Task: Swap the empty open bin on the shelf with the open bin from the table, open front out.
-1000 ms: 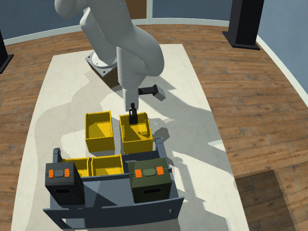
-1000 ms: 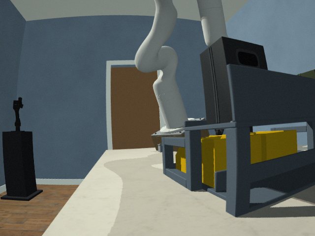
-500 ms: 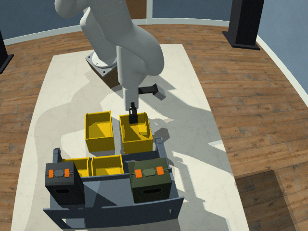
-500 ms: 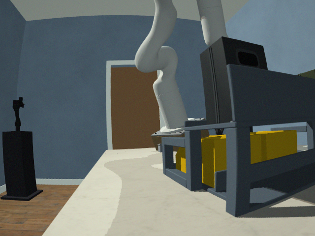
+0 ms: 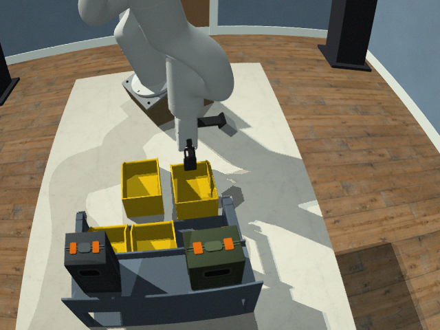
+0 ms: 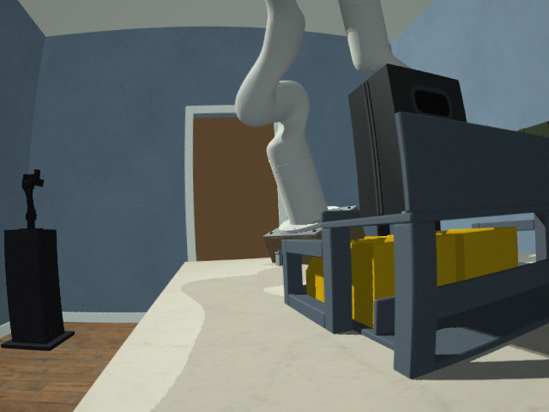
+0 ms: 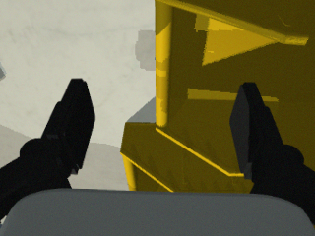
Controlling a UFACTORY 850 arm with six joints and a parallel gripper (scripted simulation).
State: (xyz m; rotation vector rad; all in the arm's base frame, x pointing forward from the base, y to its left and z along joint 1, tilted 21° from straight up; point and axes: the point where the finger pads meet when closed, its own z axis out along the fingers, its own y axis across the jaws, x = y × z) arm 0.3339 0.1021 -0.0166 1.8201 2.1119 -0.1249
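The shelf lip is 190 mm ahead of my hand, 90 mm to the right of it and 60 mm below it. From my hand the other things lie so: dark grey case (390 mm ahead, 190 mm to the right, 90 mm above); green case (370 mm ahead, 40 mm to the left, 80 mm above).
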